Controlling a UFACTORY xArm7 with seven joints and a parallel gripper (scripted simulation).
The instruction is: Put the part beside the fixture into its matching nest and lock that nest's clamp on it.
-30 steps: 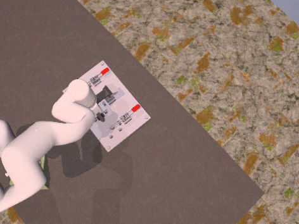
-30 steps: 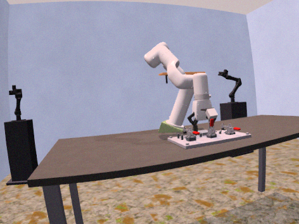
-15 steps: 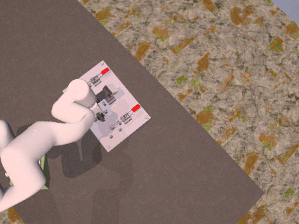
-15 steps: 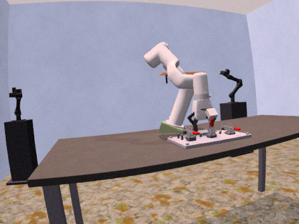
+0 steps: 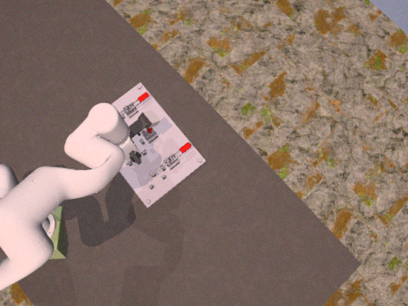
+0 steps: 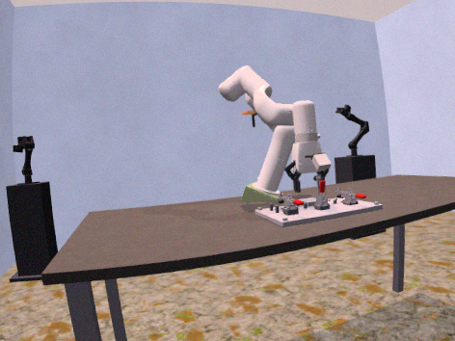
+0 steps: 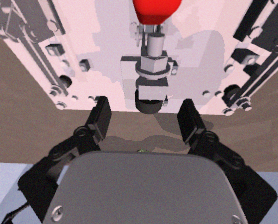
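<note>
Right now my hand is 5 cm above the pale grey block part. From my hand the other things lie so: fixture plate: 5 cm ahead, 7 cm below; toggle clamp: 7 cm ahead, 11 cm to the right, 2 cm below.
</note>
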